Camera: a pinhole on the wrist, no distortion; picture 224 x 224 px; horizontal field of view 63.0 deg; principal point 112.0 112.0 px. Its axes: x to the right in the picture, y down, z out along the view. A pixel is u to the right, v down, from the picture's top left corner.
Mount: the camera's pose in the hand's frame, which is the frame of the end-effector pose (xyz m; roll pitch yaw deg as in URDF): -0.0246 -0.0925 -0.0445 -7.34 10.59 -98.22
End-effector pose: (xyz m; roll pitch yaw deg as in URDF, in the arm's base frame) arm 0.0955 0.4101 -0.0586 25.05 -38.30 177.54
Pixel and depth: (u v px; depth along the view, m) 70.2 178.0 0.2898
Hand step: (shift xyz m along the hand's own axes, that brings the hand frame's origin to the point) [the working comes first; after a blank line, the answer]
In the camera's frame: -0.0663 0.1047 0.2898

0.1169 -0.0980 0.2371
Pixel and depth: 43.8 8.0 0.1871
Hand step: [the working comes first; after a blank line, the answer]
In the camera's frame: -0.0698 -0.1065 0.1871

-0.1009 -0.0491 0.1641
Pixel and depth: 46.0 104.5 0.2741
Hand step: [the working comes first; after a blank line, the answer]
In the camera's frame: -0.0990 -0.0112 0.2741

0.0057 -0.0493 0.2423
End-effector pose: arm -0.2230 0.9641 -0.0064 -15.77 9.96 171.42
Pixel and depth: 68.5 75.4 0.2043
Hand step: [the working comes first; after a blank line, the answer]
In the camera's frame: -0.0486 -0.0409 0.2043

-0.0376 -0.0809 0.1687
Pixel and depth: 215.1 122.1 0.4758
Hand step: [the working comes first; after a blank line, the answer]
In the camera's frame: 0.2684 0.0263 0.4758

0.0113 -0.4513 0.3667
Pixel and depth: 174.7 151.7 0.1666
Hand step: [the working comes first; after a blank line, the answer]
In the camera's frame: 0.0572 0.0362 0.1666

0.0197 -0.1855 0.1029
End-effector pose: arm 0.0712 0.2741 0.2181 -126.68 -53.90 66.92
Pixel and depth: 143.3 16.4 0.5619
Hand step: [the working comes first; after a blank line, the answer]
In the camera's frame: 0.0962 -0.2939 0.5619

-0.2712 -0.2629 0.5225
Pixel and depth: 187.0 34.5 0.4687
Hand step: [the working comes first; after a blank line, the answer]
In the camera's frame: 0.1923 -0.1987 0.4687

-0.2003 -0.3492 0.4021
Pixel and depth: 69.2 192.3 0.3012
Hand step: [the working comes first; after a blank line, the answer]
In the camera's frame: -0.0705 0.1323 0.3012

0.1459 -0.0994 0.2455
